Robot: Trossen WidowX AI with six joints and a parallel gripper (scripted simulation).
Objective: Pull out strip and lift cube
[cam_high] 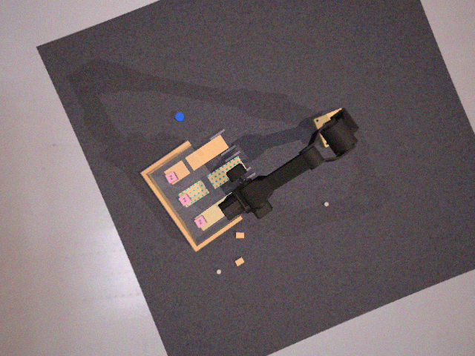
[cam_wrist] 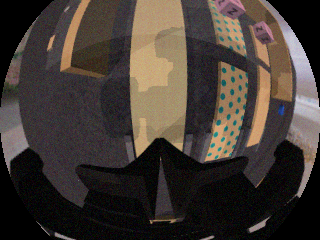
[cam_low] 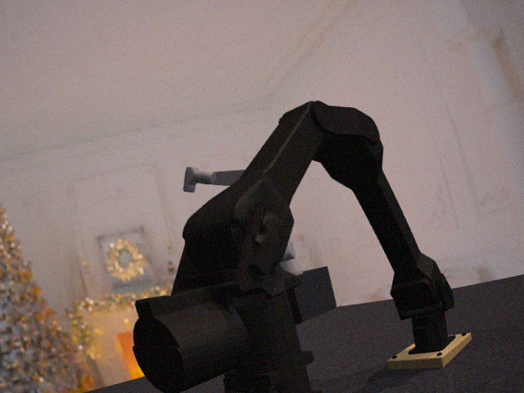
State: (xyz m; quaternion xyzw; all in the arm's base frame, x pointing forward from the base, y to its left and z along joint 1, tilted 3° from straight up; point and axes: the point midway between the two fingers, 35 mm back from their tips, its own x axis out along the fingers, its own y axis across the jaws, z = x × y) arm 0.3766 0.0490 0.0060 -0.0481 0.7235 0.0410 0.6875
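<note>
My gripper tip is 90 mm short of the pale strip and 10 mm to the right of it. From my gripper tip the other things lie so: blue disc (90 mm ahead, 340 mm to the right).
</note>
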